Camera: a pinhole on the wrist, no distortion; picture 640 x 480 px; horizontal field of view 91.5 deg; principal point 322.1 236.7 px. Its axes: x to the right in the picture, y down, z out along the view. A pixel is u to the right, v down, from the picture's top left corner.
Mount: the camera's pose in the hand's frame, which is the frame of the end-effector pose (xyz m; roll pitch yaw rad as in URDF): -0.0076 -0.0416 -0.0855 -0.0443 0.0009 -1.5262
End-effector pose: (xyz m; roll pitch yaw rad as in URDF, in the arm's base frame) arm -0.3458 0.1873 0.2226 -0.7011 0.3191 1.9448
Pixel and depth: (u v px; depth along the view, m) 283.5 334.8 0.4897
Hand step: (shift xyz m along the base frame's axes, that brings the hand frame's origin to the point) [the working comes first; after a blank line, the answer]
In the camera's frame: -0.0606 0.1541 0.4897

-0.3472 0.1287 0.2200
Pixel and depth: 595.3 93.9 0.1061
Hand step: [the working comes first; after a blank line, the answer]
In the camera's frame: 0.0930 -0.0486 0.1061

0.0879 0.0218 0.1148
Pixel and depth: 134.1 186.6 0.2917
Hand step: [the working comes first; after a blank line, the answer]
In the camera's frame: -0.1759 -0.0469 0.2917

-0.2105 -0.1081 0.0854
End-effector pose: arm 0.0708 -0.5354 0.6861 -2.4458 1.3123 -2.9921
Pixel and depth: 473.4 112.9 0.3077
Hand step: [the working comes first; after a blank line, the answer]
In the camera's frame: 0.1493 -0.1222 0.3077

0.1183 -0.2815 0.0932
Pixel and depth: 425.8 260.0 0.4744
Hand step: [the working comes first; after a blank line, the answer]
In the camera's frame: 0.1578 0.0355 0.4744

0.2083 -0.3724 -0.0975
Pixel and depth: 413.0 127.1 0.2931
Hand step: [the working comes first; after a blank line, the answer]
In the camera's frame: 0.0855 -0.1030 0.2931

0.1339 -0.2190 0.0705
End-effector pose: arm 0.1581 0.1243 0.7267 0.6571 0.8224 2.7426
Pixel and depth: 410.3 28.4 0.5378
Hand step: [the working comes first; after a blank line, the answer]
In the camera's frame: 0.1522 -0.3594 0.5378

0.2220 0.3960 0.4110
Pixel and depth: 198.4 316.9 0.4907
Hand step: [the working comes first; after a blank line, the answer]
In the camera's frame: -0.1947 0.1262 0.4907

-0.3157 0.2611 0.1849
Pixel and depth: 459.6 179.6 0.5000
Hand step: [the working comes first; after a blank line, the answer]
In the camera's frame: 0.2205 -0.0916 0.5000

0.1089 0.4592 0.1639
